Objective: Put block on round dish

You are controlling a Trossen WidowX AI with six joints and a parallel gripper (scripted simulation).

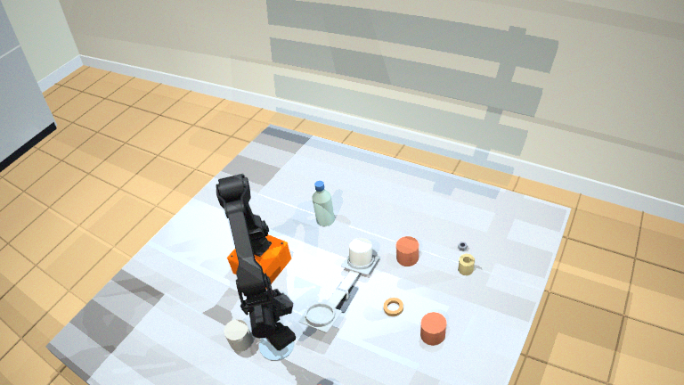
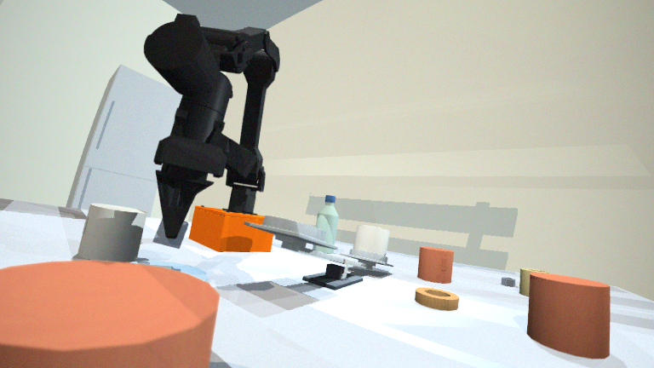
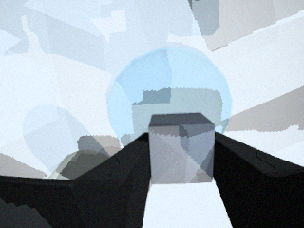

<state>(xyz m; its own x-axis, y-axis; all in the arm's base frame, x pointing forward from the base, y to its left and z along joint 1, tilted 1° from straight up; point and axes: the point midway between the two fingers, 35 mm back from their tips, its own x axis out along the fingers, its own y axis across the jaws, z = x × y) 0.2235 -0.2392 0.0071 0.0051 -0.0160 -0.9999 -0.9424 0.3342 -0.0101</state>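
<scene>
The pale grey block is 10 mm above my gripper tip. Round my gripper tip: pale blue round dish 50 mm below; then bottle 140 mm behind, 490 mm to the left, 60 mm above; then yellow cylinder 370 mm ahead, 490 mm to the left, 20 mm below.
</scene>
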